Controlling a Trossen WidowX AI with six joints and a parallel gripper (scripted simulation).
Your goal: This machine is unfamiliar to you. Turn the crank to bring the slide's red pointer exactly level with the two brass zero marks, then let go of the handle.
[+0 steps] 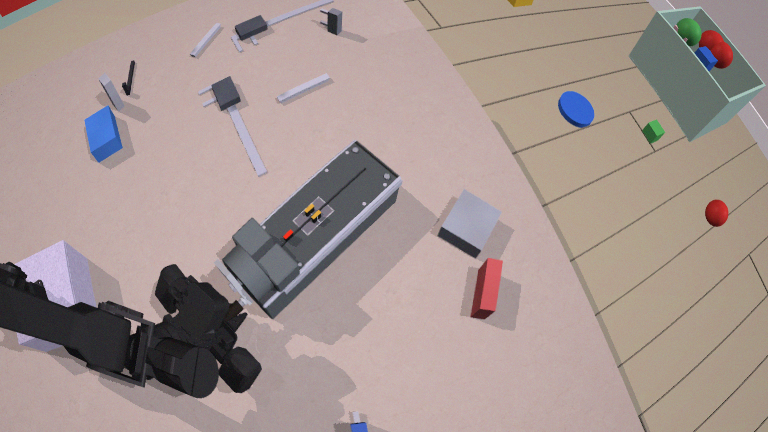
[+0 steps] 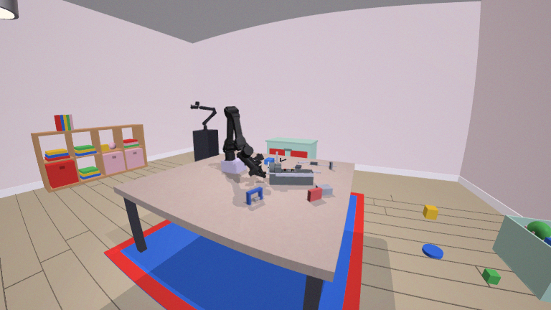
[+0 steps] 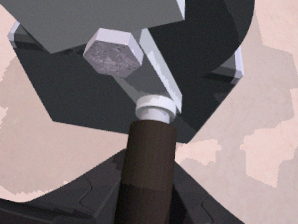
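My gripper tip is now 3 cm below the dark brown crank handle and 2 cm past it. The rest, counted from my gripper tip: red pointer (11 cm ahead, 5 cm above, 4 cm to the left); then red block (31 cm ahead, 15 cm to the right, 1 cm below); then grey block (35 cm ahead, 5 cm to the right, 2 cm below).
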